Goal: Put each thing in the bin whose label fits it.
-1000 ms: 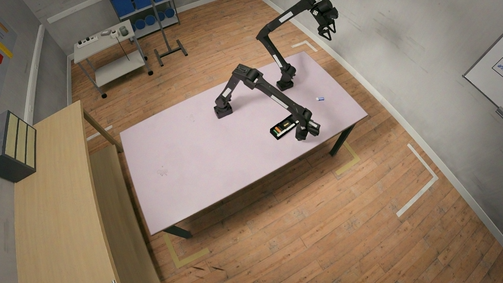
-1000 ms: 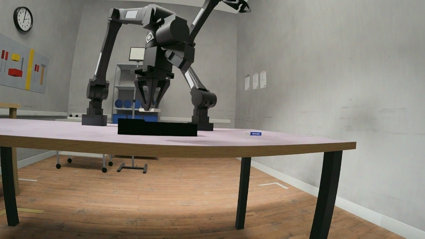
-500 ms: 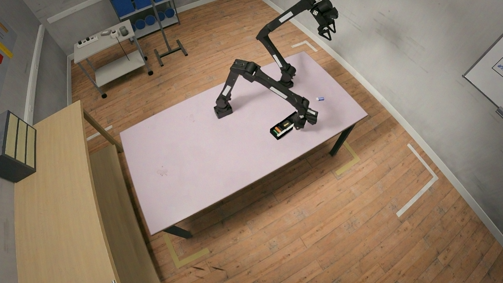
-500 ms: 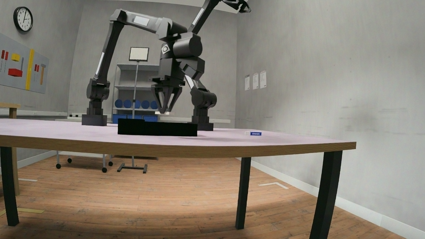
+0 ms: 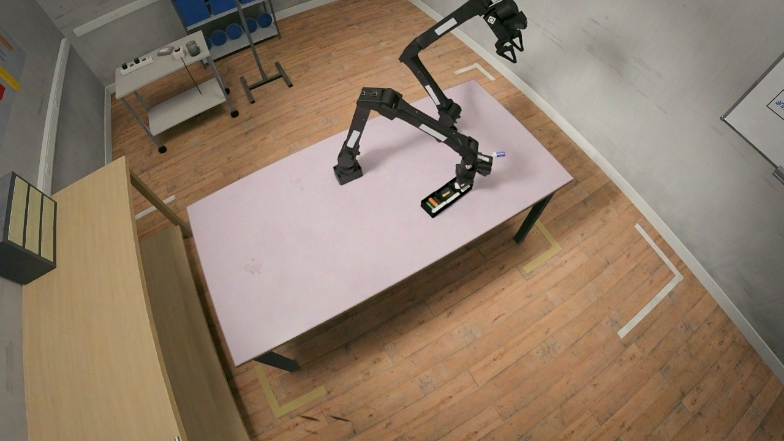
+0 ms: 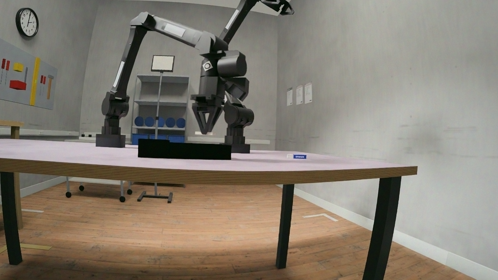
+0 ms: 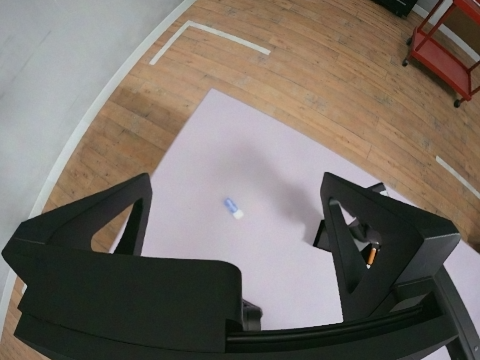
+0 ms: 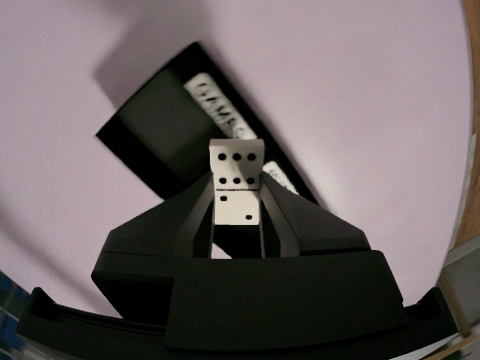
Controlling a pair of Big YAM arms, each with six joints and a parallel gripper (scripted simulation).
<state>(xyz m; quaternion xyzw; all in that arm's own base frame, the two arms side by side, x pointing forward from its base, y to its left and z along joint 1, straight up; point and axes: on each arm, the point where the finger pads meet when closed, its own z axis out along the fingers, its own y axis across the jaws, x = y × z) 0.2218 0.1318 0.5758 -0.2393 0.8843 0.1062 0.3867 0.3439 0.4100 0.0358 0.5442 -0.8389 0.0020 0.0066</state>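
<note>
The brass bolt lies 7 cm to the right of my right hand, 6 cm below it and 2 cm behind it. Round my right hand: eraser 31 cm to the left, 10 cm behind, 7 cm below; orange battery 14 cm to the right, 6 cm below, 1 cm behind; white die right at my right hand.
</note>
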